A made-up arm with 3 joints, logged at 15 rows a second.
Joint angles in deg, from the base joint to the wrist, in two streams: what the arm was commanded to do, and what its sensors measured. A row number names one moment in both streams.
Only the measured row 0 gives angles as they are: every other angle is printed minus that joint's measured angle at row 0.
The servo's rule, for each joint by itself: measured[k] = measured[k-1] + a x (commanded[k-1-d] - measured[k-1]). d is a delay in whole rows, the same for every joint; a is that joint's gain. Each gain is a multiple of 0.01, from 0.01 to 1. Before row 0 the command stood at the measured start. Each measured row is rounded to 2 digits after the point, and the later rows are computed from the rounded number. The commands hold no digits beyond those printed.
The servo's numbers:
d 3
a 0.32 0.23 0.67
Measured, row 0:
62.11, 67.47, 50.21
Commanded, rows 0 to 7:
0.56, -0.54, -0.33
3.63, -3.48, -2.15
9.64, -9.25, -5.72
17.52, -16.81, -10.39
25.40, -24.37, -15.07
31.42, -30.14, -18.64
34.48, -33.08, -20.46
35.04, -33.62, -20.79
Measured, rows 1 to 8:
0.00, 0.00, 0.00
0.00, 0.00, 0.00
0.00, 0.00, 0.00
0.18, -0.12, -0.22
1.28, -0.89, -1.51
3.96, -2.81, -4.33
8.30, -6.03, -8.39
13.77, -10.25, -12.87

